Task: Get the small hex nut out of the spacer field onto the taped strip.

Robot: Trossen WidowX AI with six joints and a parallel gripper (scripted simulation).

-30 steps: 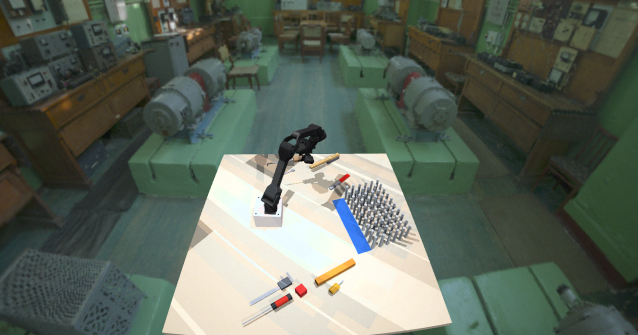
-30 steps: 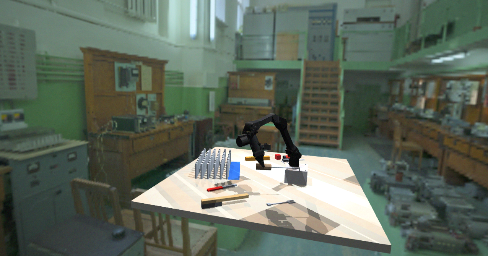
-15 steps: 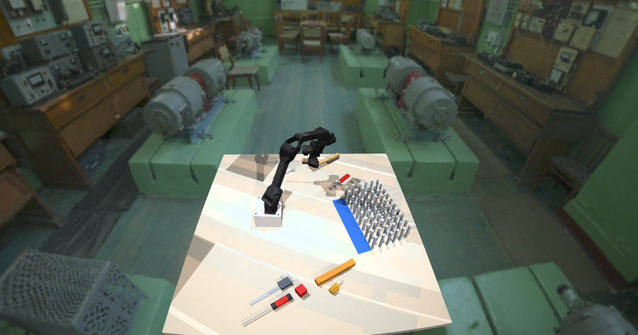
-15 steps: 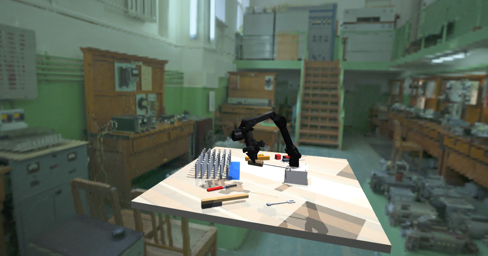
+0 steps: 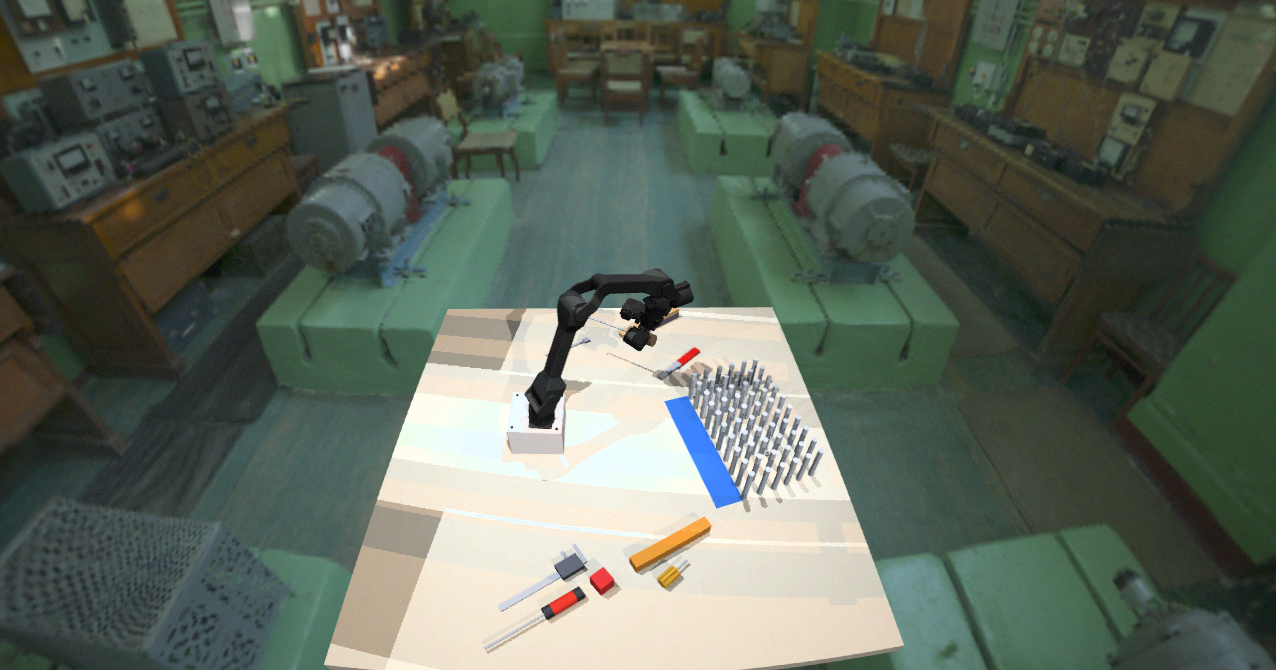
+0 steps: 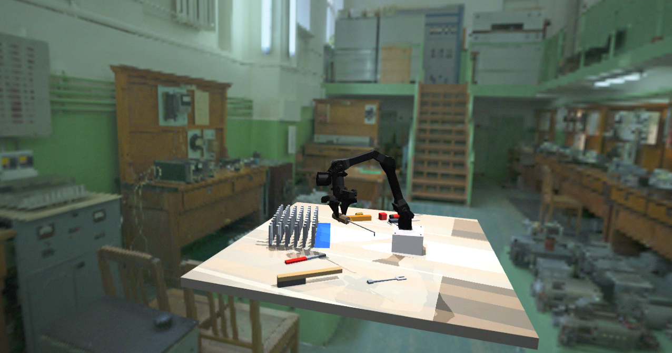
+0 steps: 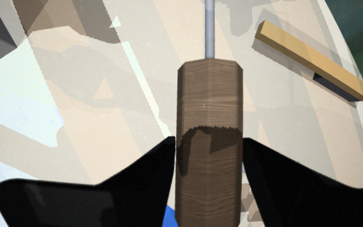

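The blue taped strip lies 27 cm to the right of my gripper tip, 19 cm below it and 17 cm ahead of it. Also, from my gripper tip: grey wrench (24 cm behind, 19 cm below, 16 cm to the left); then yellow-handled scraper (67 cm to the right, 18 cm below, 6 cm ahead); then orange bar (59 cm to the right, 18 cm below, 6 cm ahead).
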